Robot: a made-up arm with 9 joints. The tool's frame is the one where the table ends. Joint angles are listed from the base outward.
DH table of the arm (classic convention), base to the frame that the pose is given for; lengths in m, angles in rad. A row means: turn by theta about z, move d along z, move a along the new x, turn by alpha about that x. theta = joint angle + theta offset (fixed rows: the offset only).
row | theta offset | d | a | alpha
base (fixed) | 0 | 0.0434 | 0 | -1.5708
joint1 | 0 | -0.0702 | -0.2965 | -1.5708
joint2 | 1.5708 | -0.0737 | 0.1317 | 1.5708
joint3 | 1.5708 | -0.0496 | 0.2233 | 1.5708
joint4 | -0.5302 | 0 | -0.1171 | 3.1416
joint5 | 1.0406 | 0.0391 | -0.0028 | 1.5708
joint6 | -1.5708 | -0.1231 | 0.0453 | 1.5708
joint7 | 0 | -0.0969 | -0.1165 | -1.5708
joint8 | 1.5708 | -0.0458 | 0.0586 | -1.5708
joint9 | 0 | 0.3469 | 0.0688 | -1.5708
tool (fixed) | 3.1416 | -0.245 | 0 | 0
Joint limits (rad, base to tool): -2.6..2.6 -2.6..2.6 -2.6..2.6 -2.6..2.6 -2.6..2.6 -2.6..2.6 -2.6..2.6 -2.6..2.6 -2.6..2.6
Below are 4 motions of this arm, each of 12 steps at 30 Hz.
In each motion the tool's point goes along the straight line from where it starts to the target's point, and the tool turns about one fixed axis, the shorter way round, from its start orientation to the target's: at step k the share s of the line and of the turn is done. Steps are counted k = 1, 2, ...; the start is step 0. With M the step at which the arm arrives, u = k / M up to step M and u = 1 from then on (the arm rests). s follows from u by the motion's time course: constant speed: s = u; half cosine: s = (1 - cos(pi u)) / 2; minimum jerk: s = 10 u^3 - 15 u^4 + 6 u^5.
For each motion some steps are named. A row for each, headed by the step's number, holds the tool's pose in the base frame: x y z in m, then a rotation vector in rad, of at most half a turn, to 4 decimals.
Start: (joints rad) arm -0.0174 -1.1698 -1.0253 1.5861 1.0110 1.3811 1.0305 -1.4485 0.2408
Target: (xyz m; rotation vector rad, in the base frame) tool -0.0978 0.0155 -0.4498 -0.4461 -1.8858 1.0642
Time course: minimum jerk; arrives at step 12
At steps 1, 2, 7, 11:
1: -0.3511 -0.2077 -0.4056 0.0080 -1.5703 1.7452
2: -0.3434 -0.2009 -0.4069 -0.0066 -1.5829 1.7260
7: -0.1860 -0.0623 -0.4344 -0.2935 -1.7980 1.3130
11: -0.0991 0.0144 -0.4496 -0.4439 -1.8847 1.0679

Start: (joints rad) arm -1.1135 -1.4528 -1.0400 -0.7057 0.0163 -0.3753 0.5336 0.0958 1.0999
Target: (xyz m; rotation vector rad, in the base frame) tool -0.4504 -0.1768 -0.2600 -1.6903 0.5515 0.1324
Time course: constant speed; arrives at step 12
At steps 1, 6, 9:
1: -0.3512 -0.0919 -0.4944 -1.3137 0.3264 -0.2382
6: -0.3963 -0.1305 -0.3879 -1.4896 0.4285 -0.0753
9: -0.4233 -0.1536 -0.3239 -1.5914 0.4899 0.0269

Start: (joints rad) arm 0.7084 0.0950 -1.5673 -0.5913 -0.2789 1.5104 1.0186 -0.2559 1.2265
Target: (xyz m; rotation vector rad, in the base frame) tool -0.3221 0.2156 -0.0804 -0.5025 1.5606 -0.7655
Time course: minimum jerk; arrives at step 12
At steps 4, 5, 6, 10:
4: -0.3017 0.0469 -0.2589 -0.6603 0.7393 -0.7288
5: -0.3052 0.0761 -0.2280 -0.6394 0.8817 -0.7408
6: -0.3092 0.1088 -0.1933 -0.6129 1.0413 -0.7515
10: -0.3212 0.2080 -0.0884 -0.5116 1.5238 -0.7656

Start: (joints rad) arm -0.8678 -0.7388 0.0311 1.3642 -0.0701 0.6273 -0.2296 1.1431 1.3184
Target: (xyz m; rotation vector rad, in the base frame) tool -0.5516 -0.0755 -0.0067 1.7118 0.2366 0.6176
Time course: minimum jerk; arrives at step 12
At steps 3, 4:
3: -0.5972 0.0139 -0.1679 1.4936 -0.1551 0.6325
4: -0.5918 0.0033 -0.1488 1.5213 -0.1099 0.6318

